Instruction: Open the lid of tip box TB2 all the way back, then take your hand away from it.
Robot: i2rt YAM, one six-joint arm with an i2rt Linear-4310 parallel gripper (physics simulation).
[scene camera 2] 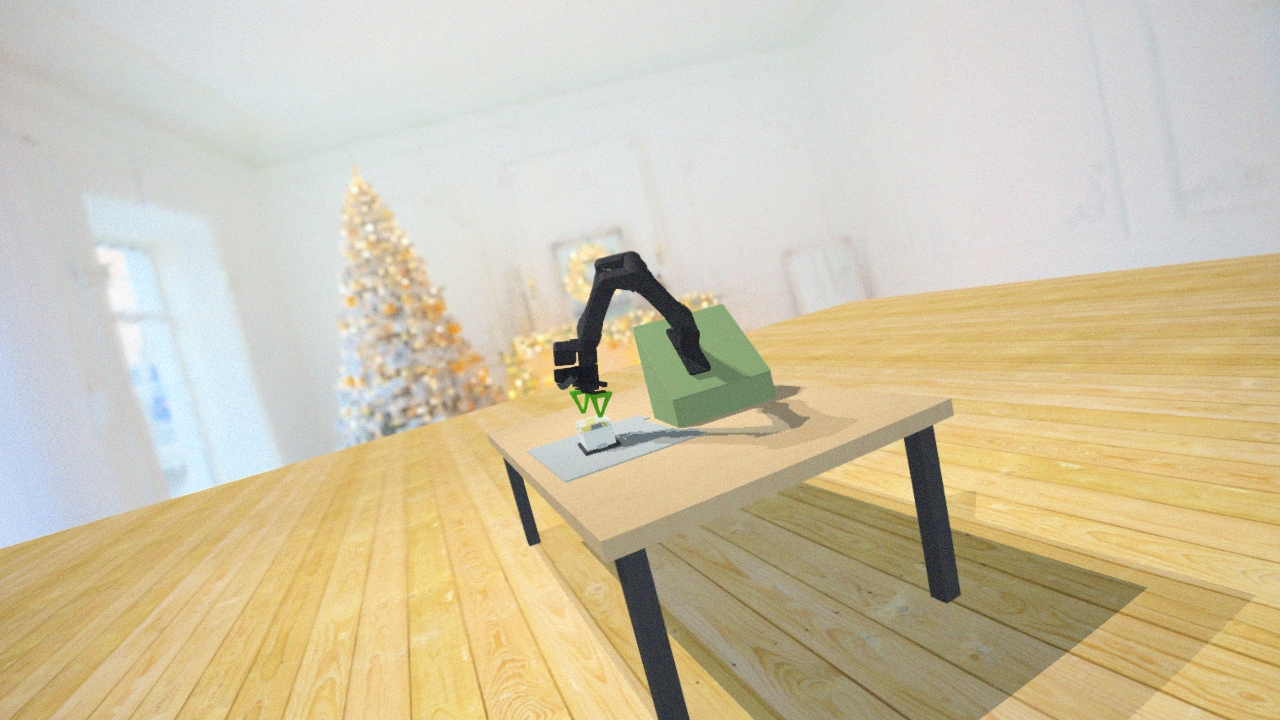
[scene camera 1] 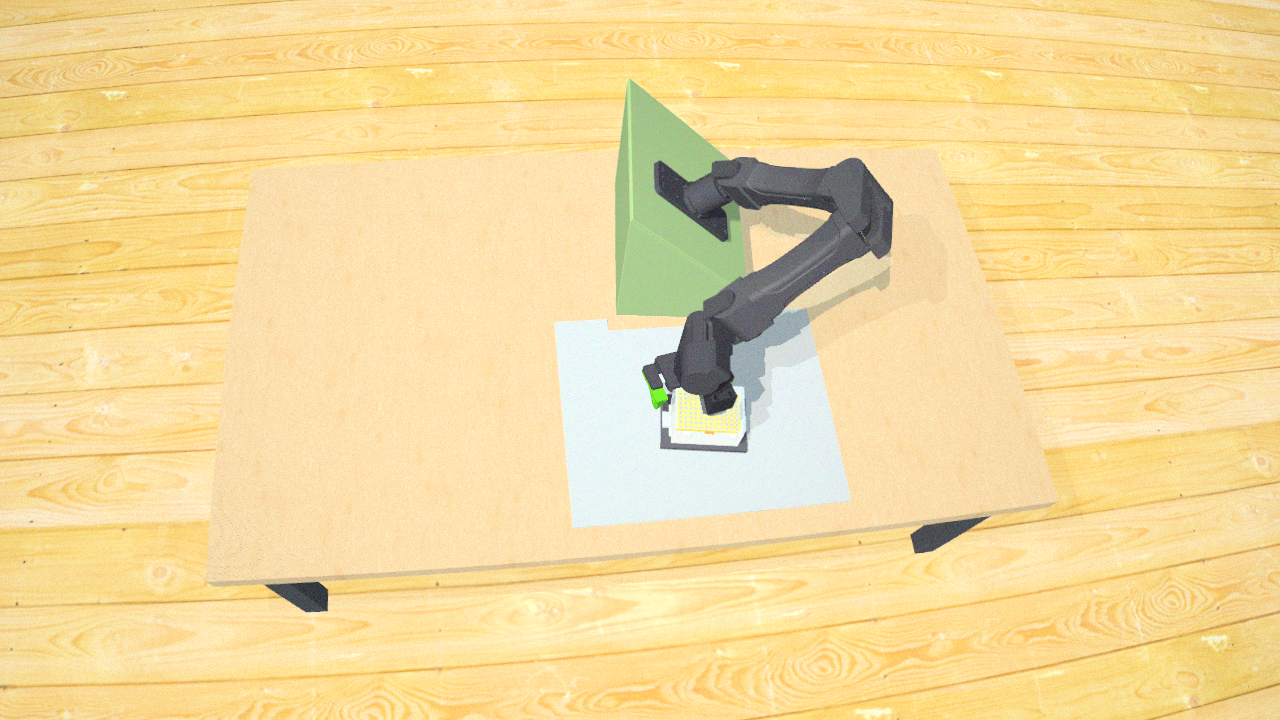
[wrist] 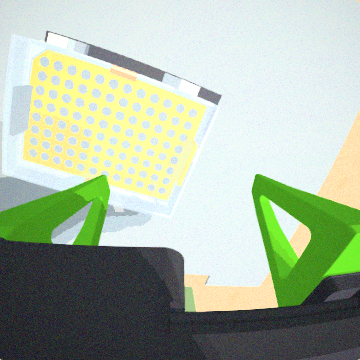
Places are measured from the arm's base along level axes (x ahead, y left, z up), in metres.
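Pixels of known places: gripper, fingertip midpoint: (scene camera 2: 592, 415) (scene camera 1: 680, 399) (wrist: 180, 182); arm's base at its link origin: (scene camera 2: 687, 350) (scene camera 1: 690, 203).
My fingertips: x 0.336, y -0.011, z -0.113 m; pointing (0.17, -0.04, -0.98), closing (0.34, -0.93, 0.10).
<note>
Ahead of a thing's pixels: the offset from my fingertips to its top centre. "*": to the spot under its first point. Level surfaces: height alone.
The tip box @[dx +0.010, dy +0.054, dz -0.004 m] (scene camera 1: 702, 422) (scene camera 2: 597, 437) (wrist: 107, 120) has clear whitish walls and a yellow rack full of round holes. It stands upright on a dark base @[* dx +0.058, dy +0.053, dz -0.074 m] (scene camera 1: 704, 447). Its clear lid appears to lie down over the rack, though its outline is hard to make out. No TB2 label can be read. My gripper (scene camera 1: 685, 400) (scene camera 2: 592, 413) (wrist: 180, 182) is open, with green fingers and nothing between them. It hangs above the box's arm-side edge. In the wrist view the left fingertip overlaps that edge and the right one is over the mat, beside the box.
A pale blue-grey mat @[dz -0.082 m] (scene camera 1: 613, 474) (scene camera 2: 570, 471) lies under the box on the wooden table @[dz -0.085 m] (scene camera 1: 384, 358) (scene camera 2: 716, 488). The green wedge-shaped mount (scene camera 1: 666, 259) (scene camera 2: 720, 391) carries the arm and stands behind the mat.
</note>
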